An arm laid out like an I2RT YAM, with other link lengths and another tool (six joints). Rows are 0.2 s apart.
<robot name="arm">
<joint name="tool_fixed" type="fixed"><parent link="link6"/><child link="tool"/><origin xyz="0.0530 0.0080 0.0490" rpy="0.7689 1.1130 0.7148"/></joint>
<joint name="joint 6" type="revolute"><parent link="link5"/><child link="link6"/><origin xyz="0.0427 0.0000 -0.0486" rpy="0.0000 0.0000 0.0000"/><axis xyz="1 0 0"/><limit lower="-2.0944" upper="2.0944"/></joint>
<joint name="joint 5" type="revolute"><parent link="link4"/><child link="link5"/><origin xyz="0.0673 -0.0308 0.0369" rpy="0.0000 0.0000 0.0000"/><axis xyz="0 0 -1"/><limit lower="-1.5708" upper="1.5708"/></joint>
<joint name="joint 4" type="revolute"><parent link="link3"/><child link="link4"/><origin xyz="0.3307 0.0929 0.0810" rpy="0.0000 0.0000 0.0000"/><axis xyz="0 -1 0"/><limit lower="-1.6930" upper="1.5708"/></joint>
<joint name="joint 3" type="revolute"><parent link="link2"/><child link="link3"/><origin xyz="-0.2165 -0.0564 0.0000" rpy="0.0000 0.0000 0.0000"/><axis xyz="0 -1 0"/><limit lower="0.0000" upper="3.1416"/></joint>
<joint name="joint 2" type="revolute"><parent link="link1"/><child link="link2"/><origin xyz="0.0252 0.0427 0.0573" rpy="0.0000 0.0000 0.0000"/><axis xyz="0 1 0"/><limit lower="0.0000" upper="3.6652"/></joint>
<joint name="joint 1" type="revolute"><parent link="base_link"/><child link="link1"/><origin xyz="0.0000 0.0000 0.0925" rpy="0.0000 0.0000 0.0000"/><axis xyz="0 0 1"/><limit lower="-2.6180" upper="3.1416"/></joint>
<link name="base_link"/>
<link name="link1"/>
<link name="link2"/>
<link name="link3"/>
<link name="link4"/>
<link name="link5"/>
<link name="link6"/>
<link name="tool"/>
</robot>
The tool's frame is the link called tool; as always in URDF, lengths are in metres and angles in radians.
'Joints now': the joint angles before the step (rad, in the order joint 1, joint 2, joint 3, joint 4, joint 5, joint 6). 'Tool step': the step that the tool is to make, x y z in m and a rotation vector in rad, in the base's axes. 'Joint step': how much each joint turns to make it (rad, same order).
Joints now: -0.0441, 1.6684, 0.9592, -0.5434, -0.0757, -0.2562
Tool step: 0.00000, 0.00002, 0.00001, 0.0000, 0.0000, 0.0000
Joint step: 0.0001, 0.0000, 0.0000, 0.0000, 0.0000, 0.0001
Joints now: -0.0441, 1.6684, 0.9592, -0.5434, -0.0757, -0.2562
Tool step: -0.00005, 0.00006, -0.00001, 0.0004, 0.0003, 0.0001
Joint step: 0.0001, 0.0000, 0.0000, -0.0003, -0.0004, 0.0001
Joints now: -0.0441, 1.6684, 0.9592, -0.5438, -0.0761, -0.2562
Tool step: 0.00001, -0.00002, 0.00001, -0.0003, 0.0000, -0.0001
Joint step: 0.0000, 0.0000, 0.0001, 0.0000, 0.0003, 0.0000
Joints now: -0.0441, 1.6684, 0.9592, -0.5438, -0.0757, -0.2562
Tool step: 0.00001, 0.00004, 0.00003, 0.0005, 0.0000, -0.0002
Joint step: 0.0000, 0.0000, 0.0000, -0.0001, -0.0004, 0.0004
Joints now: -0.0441, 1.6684, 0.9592, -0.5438, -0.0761, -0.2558
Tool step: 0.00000, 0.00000, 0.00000, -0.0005, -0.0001, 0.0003
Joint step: 0.0000, 0.0000, 0.0000, 0.0001, 0.0004, -0.0004
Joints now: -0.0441, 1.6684, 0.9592, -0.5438, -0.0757, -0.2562
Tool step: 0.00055, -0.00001, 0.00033, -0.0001, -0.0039, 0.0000
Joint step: 0.0000, 0.0000, 0.0000, 0.0039, -0.0001, 0.0000
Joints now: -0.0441, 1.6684, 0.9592, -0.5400, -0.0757, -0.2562
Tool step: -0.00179, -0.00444, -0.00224, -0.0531, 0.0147, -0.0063
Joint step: 0.0000, 0.0000, 0.0004, -0.0133, 0.0530, -0.0106
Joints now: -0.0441, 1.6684, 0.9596, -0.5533, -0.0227, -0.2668
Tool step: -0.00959, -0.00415, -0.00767, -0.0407, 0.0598, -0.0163
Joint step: 0.0000, 0.0000, -0.0077, -0.0503, 0.0461, 0.0037
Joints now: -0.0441, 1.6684, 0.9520, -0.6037, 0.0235, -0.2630
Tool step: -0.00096, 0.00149, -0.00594, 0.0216, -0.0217, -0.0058
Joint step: 0.0001, 0.0000, -0.0263, 0.0469, -0.0203, 0.0115
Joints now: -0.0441, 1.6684, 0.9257, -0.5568, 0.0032, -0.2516
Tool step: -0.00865, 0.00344, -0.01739, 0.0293, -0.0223, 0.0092
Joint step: 0.0001, 0.0000, -0.0672, 0.0882, -0.0316, -0.0004
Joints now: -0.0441, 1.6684, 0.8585, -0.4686, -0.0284, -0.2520
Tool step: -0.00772, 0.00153, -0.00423, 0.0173, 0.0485, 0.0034
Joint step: -0.0007, 0.0004, -0.0027, -0.0462, -0.0157, 0.0000
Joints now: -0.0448, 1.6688, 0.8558, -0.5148, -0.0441, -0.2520
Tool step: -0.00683, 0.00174, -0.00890, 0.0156, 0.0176, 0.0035
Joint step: 0.0000, 0.0053, -0.0224, 0.0095, -0.0152, 0.0000
